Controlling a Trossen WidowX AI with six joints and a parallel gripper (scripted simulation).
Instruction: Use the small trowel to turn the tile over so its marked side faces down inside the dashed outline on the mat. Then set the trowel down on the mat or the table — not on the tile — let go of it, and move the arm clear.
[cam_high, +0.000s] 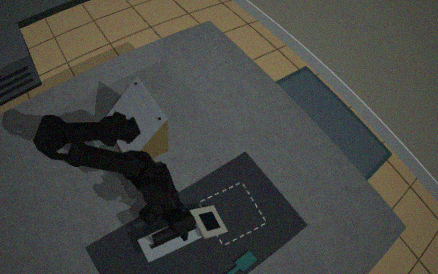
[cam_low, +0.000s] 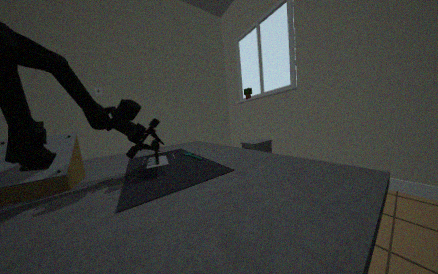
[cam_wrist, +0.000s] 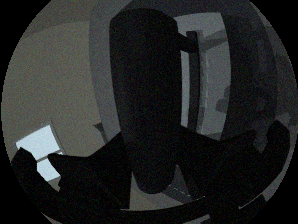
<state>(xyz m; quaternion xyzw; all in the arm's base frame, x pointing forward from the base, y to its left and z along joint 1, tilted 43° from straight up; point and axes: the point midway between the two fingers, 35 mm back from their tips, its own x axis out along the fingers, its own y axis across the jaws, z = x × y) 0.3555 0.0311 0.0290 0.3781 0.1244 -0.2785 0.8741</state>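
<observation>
My gripper tip is now 100 mm to the right of the tile, 60 mm above it and 30 mm past it. Round my gripper tip: trowel (30 mm behind, 10 mm below); dark mat (100 mm below, 50 mm to the left, 10 mm ahead); small teal piece (150 mm ahead, 90 mm to the left, 80 mm below).
</observation>
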